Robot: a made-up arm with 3 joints. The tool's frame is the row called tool. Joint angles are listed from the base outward.
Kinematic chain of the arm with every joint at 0, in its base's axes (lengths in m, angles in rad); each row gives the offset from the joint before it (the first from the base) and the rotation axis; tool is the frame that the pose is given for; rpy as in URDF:
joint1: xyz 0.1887 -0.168 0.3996 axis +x
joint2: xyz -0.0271 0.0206 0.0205 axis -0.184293 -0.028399 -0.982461
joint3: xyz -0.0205 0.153 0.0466 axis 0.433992 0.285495 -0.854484
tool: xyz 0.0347 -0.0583 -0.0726 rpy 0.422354 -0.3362 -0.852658
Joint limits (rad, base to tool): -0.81..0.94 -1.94..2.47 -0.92..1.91
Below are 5 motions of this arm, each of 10 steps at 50 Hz.
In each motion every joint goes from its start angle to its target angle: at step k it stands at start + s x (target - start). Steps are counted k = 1, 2, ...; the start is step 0. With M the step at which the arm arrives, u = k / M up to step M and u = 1 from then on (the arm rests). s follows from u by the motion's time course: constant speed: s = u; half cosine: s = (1 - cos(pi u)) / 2; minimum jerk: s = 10 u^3 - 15 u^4 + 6 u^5.
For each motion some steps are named. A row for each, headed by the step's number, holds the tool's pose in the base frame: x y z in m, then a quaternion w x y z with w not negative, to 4 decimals.
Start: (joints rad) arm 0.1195 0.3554 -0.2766
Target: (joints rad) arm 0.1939 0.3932 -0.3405
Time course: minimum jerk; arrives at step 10
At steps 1, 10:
1: 0.2260 -0.0694 0.4111 0.8676 0.0817 -0.2782 -0.4040
10: 0.2332 -0.0736 0.4198 0.8684 0.1006 -0.2735 -0.4012

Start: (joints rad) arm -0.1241 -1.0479 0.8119
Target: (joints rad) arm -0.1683 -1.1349 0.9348
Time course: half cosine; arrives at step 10
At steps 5, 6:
5: 0.0284 -0.1226 0.3876 0.9472 0.1503 0.0624 -0.2762
6: 0.0266 -0.1246 0.3877 0.9469 0.1453 0.0670 -0.2787

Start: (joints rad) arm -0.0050 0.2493 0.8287
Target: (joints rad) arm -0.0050 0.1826 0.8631
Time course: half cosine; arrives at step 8
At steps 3, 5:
3: 0.1486 -0.0223 0.3687 0.6130 0.1190 -0.1218 -0.7715
5: 0.1449 -0.0216 0.3692 0.6178 0.1221 -0.1159 -0.7681

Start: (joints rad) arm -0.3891 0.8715 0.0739
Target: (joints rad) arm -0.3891 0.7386 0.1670
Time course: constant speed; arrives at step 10
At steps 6, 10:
6: 0.2311 -0.1019 0.3499 0.6329 -0.1475 -0.4154 -0.6365
10: 0.2261 -0.0968 0.3468 0.6421 -0.1349 -0.4073 -0.6353

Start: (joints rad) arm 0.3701 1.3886 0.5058
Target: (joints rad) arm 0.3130 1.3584 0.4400
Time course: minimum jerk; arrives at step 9
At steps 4, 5, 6, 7, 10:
4: 0.2534 -0.1069 0.3812 0.2808 -0.0252 -0.1225 -0.9516
5: 0.2530 -0.1076 0.3809 0.2895 -0.0267 -0.1293 -0.9480
6: 0.2526 -0.1082 0.3806 0.2973 -0.0282 -0.1355 -0.9447
7: 0.2523 -0.1086 0.3805 0.3029 -0.0292 -0.1399 -0.9422
10: 0.2522 -0.1089 0.3804 0.3061 -0.0299 -0.1425 -0.9408

